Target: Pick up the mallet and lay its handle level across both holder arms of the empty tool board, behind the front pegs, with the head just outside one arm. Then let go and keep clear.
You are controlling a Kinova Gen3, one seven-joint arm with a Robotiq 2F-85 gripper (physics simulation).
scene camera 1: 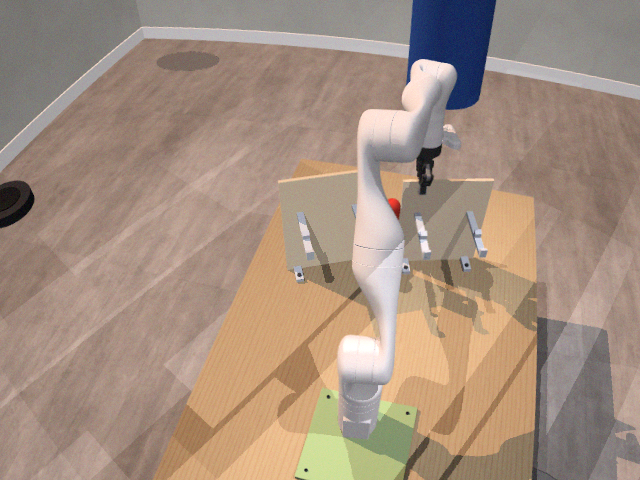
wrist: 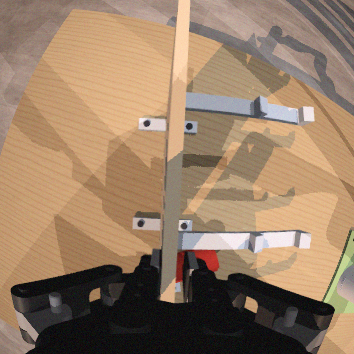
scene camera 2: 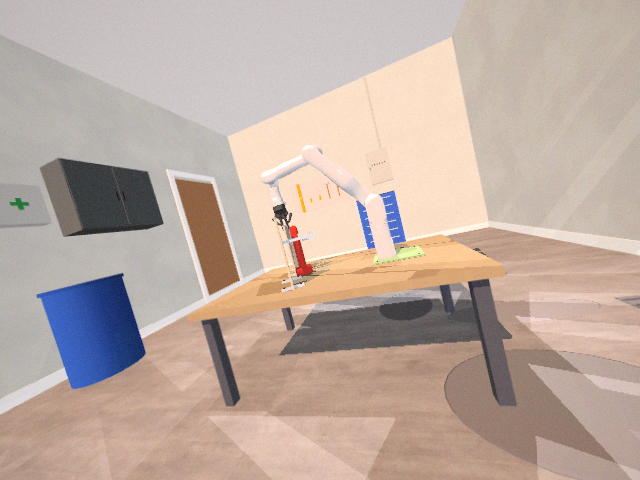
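Where they show: gripper, fingertip midpoint: (scene camera 1: 421, 191) (scene camera 2: 286, 231); arm's base, origin of the base link: (scene camera 1: 357, 420) (wrist: 347, 280) (scene camera 2: 386, 256).
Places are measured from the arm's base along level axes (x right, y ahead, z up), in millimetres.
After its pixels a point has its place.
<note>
My gripper (scene camera 1: 423, 190) @(z 262, x 107, y 532 mm) (scene camera 2: 280, 223) @(z 262, x 107, y 532 mm) (wrist: 171, 262) @(z 262, x 107, y 532 mm) stands at the top of the right tool board (scene camera 1: 450, 207) @(z 204, x 194, y 546 mm) (wrist: 175, 105) @(z 298, x 204, y 553 mm). Its fingers are shut on the board's thin top edge. The red mallet (scene camera 1: 394, 207) @(z 273, x 38, y 450 mm) (scene camera 2: 298, 250) @(z 138, x 9, y 462 mm) (wrist: 207, 260) @(z 43, x 46, y 444 mm) is not between the fingers. It stands nearly upright on the front side of the board, head down on the table, just off my right finger. The arm hides most of it in scene camera 1. The board's two grey holder arms (scene camera 1: 422, 236) @(z 198, x 118, y 432 mm) (scene camera 1: 475, 233) @(z 200, x 259, y 458 mm) (wrist: 225, 103) @(z 188, x 260, y 502 mm) (wrist: 218, 240) @(z 188, x 114, y 479 mm) are bare, each with a raised peg towards its front end.
A second tool board (scene camera 1: 320, 207) @(z 219, x -154, y 484 mm) stands to the left on the wooden table (scene camera 1: 289, 335) @(z -11, x -205, y 226 mm) (scene camera 2: 413, 269) @(z -11, x -310, y -64 mm). My arm rises from a green base plate (scene camera 1: 330, 449) @(z 1, x -53, y -82 mm). A blue bin (scene camera 2: 90, 330) stands on the floor by the wall.
</note>
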